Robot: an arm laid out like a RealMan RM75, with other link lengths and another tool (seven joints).
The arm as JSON. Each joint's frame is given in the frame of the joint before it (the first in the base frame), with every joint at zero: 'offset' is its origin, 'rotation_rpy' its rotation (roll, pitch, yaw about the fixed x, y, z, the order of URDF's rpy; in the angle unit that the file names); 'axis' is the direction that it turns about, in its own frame. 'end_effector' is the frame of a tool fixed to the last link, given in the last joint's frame.
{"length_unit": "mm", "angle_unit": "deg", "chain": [
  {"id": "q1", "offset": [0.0, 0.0, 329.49], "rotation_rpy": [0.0, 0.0, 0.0], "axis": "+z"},
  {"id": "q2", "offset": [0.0, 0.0, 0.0], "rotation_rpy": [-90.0, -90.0, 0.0], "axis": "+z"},
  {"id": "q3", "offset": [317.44, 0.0, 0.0], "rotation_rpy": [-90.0, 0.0, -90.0], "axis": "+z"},
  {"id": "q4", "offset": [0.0, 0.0, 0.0], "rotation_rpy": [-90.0, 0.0, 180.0], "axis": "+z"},
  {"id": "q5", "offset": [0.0, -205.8, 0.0], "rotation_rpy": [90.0, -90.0, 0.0], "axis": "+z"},
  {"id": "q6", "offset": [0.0, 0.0, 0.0], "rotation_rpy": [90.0, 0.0, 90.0], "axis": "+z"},
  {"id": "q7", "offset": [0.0, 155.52, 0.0], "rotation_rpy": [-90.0, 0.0, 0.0], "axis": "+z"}
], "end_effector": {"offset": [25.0, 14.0, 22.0], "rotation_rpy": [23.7, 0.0, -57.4]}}
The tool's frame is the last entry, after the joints.
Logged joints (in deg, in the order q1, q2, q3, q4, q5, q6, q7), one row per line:
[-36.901, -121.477, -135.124, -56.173, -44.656, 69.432, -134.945]
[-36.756, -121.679, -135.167, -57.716, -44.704, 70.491, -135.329]
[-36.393, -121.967, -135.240, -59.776, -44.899, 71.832, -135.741]
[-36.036, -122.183, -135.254, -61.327, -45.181, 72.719, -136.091]
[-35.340, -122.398, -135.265, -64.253, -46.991, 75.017, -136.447]
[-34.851, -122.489, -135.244, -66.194, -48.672, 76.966, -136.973]
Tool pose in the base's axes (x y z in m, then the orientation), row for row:
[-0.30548, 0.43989, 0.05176, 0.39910, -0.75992, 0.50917, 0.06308]
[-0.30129, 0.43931, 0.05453, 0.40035, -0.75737, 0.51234, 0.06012]
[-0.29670, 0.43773, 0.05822, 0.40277, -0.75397, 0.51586, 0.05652]
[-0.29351, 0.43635, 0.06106, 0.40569, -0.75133, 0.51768, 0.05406]
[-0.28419, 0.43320, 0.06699, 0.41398, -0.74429, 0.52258, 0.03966]
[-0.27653, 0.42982, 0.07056, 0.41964, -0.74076, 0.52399, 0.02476]
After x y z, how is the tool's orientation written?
As a quaternion, w x y z.
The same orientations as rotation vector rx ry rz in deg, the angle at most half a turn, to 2 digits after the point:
[-110.19, 73.83, 9.15]
[-109.76, 74.25, 8.71]
[-109.14, 74.67, 8.18]
[-108.61, 74.84, 7.82]
[-107.18, 75.26, 5.71]
[-106.40, 75.26, 3.56]

